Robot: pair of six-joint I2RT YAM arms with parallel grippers.
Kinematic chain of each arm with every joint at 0, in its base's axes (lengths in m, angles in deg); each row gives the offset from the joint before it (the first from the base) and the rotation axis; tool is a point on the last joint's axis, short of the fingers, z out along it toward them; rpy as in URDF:
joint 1: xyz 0 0 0.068 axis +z
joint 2: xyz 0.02 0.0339 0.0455 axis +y
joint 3: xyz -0.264 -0.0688 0 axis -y
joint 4: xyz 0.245 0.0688 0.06 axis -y
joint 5: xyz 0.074 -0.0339 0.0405 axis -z
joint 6: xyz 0.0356 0 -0.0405 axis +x
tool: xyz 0 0 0 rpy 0 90 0
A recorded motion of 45 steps. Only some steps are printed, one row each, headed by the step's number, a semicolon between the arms.
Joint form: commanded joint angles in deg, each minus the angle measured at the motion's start. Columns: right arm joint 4, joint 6, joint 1, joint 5, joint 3, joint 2; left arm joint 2, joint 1, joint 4, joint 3, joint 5, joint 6.
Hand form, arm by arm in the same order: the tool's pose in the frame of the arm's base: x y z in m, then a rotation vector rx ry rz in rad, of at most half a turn. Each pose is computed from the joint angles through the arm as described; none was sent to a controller.
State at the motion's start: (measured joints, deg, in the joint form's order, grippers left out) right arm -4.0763 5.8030 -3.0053 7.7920 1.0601 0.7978; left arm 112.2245 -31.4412 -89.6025 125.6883 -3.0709 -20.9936
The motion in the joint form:
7: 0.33 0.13 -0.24 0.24 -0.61 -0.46; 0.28 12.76 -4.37 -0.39 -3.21 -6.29
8: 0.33 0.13 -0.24 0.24 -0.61 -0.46; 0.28 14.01 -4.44 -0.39 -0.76 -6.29
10: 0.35 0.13 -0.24 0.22 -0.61 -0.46; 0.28 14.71 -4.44 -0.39 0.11 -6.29
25: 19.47 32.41 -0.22 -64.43 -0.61 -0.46; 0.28 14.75 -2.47 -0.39 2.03 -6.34
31: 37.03 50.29 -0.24 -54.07 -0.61 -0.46; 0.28 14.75 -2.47 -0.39 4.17 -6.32
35: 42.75 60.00 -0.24 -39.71 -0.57 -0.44; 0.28 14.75 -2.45 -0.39 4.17 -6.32
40: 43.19 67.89 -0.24 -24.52 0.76 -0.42; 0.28 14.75 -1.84 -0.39 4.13 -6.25
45: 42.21 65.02 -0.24 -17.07 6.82 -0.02; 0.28 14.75 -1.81 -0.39 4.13 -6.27
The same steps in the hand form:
7: 0.1095 -0.0112 0.1686 0.2376 1.6168 -0.0786; 0.3456 -0.1127 0.3621 -0.2342 2.9474 0.0603
8: 0.1095 -0.0112 0.1686 0.2376 1.6168 -0.0786; 0.3474 -0.1066 0.3619 -0.2631 2.9633 0.0054
10: 0.1095 -0.0112 0.1686 0.2373 1.6165 -0.0782; 0.3485 -0.1028 0.3619 -0.2800 2.9675 -0.0140
25: 0.0926 0.0246 0.2006 -0.3846 1.4759 1.1315; 0.3518 -0.1048 0.3625 -0.2770 2.9473 -0.0792
31: 0.0848 0.0210 0.2293 -0.1897 1.2584 1.2028; 0.3514 -0.1061 0.3625 -0.2725 2.9599 -0.1309
35: 0.0830 0.0141 0.2410 0.0699 1.0841 1.2389; 0.3514 -0.1061 0.3625 -0.2724 2.9596 -0.1311
40: 0.0820 0.0056 0.2517 0.3431 0.9051 1.2658; 0.3525 -0.1064 0.3627 -0.2696 2.9494 -0.1355
45: 0.0688 0.0018 0.2844 0.3692 0.7609 1.1766; 0.3526 -0.1064 0.3627 -0.2701 2.9489 -0.1358

